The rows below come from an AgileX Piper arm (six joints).
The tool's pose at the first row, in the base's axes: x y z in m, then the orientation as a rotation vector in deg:
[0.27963, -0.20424, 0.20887, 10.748, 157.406, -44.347]
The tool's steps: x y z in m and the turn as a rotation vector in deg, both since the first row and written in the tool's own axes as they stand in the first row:
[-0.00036, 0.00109, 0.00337, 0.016, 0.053, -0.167]
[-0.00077, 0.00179, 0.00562, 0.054, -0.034, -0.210]
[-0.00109, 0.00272, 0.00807, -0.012, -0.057, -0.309]
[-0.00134, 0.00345, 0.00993, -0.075, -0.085, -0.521]
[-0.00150, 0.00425, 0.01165, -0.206, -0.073, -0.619]
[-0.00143, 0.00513, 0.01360, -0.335, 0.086, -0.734]
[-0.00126, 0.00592, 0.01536, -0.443, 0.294, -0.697]
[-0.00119, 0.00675, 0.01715, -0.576, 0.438, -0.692]
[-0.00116, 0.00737, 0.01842, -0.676, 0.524, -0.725]
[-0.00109, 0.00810, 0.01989, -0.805, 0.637, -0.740]
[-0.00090, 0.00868, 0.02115, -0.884, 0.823, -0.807]
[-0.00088, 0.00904, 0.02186, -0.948, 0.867, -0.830]
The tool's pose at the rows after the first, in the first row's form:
[0.28097, -0.20511, 0.20569, 10.547, 157.500, -44.419]
[0.28202, -0.20573, 0.20363, 10.459, 157.419, -44.473]
[0.28308, -0.20625, 0.20127, 10.300, 157.449, -44.404]
[0.28389, -0.20662, 0.19946, 9.987, 157.507, -44.369]
[0.28460, -0.20686, 0.19771, 9.832, 157.591, -44.214]
[0.28516, -0.20714, 0.19567, 9.717, 157.817, -44.082]
[0.28557, -0.20739, 0.19379, 9.836, 158.038, -43.945]
[0.28608, -0.20763, 0.19190, 9.877, 158.216, -43.775]
[0.28647, -0.20777, 0.19055, 9.849, 158.340, -43.653]
[0.28689, -0.20792, 0.18897, 9.851, 158.493, -43.490]
[0.28711, -0.20809, 0.18759, 9.824, 158.714, -43.417]
[0.28733, -0.20815, 0.18683, 9.798, 158.783, -43.338]

